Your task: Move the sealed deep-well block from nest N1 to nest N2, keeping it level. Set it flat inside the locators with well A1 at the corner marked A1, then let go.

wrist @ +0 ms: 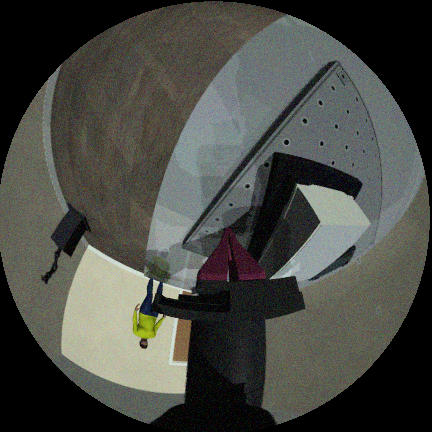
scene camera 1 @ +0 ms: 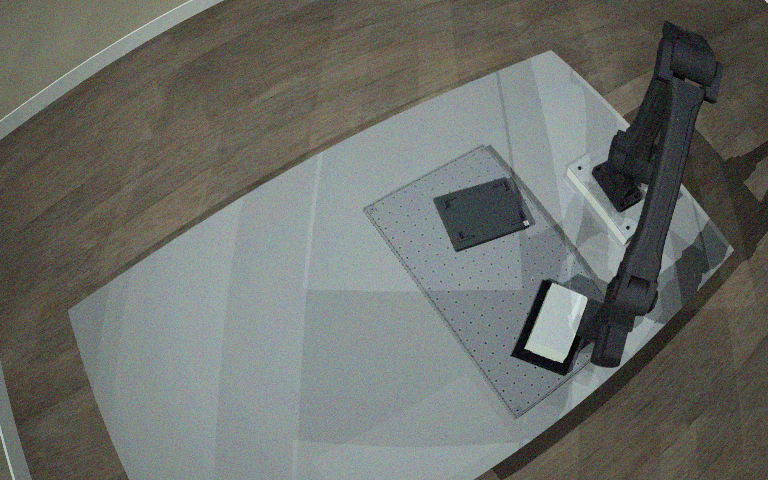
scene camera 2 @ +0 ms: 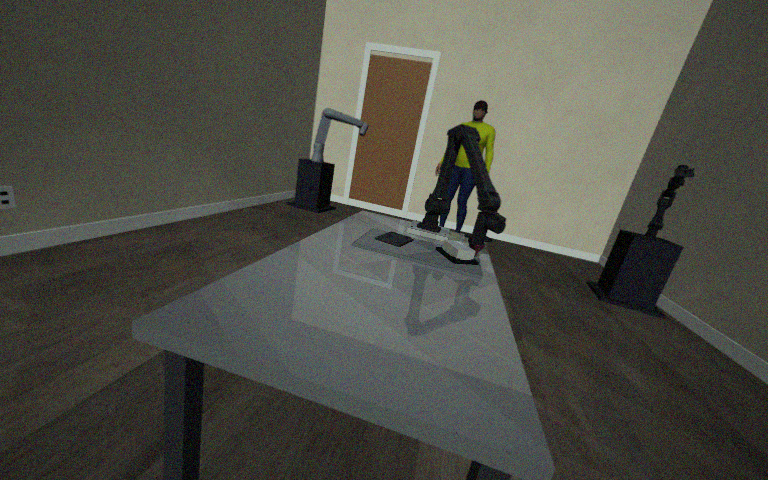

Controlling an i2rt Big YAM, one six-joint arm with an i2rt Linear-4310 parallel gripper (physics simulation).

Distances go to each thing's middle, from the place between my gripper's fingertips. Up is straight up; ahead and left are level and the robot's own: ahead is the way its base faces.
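Deep-well block (scene camera 1: 554,330): my gripper 70 mm short of it, 60 mm to the left of it, 30 mm below it. Perforated grey plate (scene camera 1: 486,292), from my hand: 100 mm ahead, 220 mm to the right, 10 mm below.
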